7 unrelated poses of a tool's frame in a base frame.
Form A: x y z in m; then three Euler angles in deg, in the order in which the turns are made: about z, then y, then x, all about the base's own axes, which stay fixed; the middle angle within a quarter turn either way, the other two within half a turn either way.
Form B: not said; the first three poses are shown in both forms.
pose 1, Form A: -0.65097 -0.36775 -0.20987 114.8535 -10.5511 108.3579
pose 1, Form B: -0.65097 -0.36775 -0.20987 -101.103 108.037 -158.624
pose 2, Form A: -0.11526 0.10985 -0.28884 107.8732 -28.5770 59.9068
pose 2, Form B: -0.11526 0.10985 -0.28884 -122.193 63.875 -146.633
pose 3, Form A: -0.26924 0.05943 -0.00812 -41.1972 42.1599 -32.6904
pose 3, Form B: -0.26924 0.05943 -0.00812 30.815 51.402 -84.912
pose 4, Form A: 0.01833 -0.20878 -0.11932 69.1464 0.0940 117.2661
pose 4, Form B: 0.01833 -0.20878 -0.11932 -89.894 117.266 159.195
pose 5, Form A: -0.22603 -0.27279 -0.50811 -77.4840 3.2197 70.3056
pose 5, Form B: -0.22603 -0.27279 -0.50811 -86.581 70.338 11.364
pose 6, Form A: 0.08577 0.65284 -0.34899 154.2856 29.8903 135.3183
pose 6, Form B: 0.08577 0.65284 -0.34899 -50.736 128.057 -88.970
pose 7, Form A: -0.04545 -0.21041 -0.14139 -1.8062 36.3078 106.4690
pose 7, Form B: -0.04545 -0.21041 -0.14139 -52.540 103.206 98.123
